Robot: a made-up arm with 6 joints. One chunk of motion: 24 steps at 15 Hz.
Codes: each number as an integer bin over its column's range. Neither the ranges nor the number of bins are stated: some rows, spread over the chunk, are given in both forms.
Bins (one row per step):
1: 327 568 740 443 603 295
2: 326 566 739 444 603 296
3: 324 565 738 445 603 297
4: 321 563 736 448 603 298
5: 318 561 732 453 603 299
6: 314 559 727 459 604 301
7: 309 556 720 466 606 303
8: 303 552 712 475 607 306
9: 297 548 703 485 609 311
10: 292 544 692 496 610 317
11: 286 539 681 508 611 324
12: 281 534 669 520 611 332
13: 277 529 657 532 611 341
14: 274 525 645 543 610 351
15: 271 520 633 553 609 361
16: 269 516 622 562 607 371
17: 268 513 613 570 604 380
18: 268 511 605 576 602 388
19: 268 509 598 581 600 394
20: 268 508 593 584 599 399
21: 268 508 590 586 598 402
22: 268 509 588 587 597 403
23: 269 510 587 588 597 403
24: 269 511 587 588 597 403
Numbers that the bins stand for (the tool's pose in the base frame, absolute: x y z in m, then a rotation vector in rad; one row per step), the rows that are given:
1: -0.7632 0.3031 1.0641 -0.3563 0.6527 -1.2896
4: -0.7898 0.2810 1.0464 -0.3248 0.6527 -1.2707
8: -0.8694 0.2323 0.9402 -0.1545 0.6779 -1.2203
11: -0.9446 0.1748 0.8030 0.0536 0.7032 -1.1068
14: -0.9977 0.1128 0.6438 0.2743 0.6968 -0.9365
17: -1.0243 0.0597 0.5022 0.4446 0.6590 -0.7536
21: -1.0243 0.0376 0.4004 0.5455 0.6212 -0.6149
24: -1.0198 0.0509 0.3871 0.5581 0.6149 -0.6086
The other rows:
2: -0.7676 0.2942 1.0596 -0.3500 0.6527 -1.2833
3: -0.7765 0.2898 1.0552 -0.3437 0.6527 -1.2770
5: -0.8030 0.2721 1.0287 -0.2932 0.6527 -1.2644
6: -0.8207 0.2633 1.0066 -0.2554 0.6590 -1.2518
7: -0.8429 0.2500 0.9756 -0.2113 0.6716 -1.2392
9: -0.8959 0.2146 0.9004 -0.0914 0.6905 -1.1887
10: -0.9181 0.1969 0.8517 -0.0221 0.6968 -1.1509
12: -0.9667 0.1526 0.7499 0.1293 0.7032 -1.0563
13: -0.9844 0.1305 0.6968 0.2050 0.7032 -0.9995
15: -1.0110 0.0907 0.5907 0.3374 0.6905 -0.8734
16: -1.0198 0.0730 0.5420 0.3941 0.6779 -0.8104
18: -1.0243 0.0509 0.4668 0.4824 0.6464 -0.7032
19: -1.0243 0.0420 0.4358 0.5140 0.6338 -0.6653
20: -1.0243 0.0376 0.4137 0.5329 0.6275 -0.6338
22: -1.0243 0.0420 0.3916 0.5518 0.6149 -0.6086
23: -1.0198 0.0465 0.3871 0.5581 0.6149 -0.6086

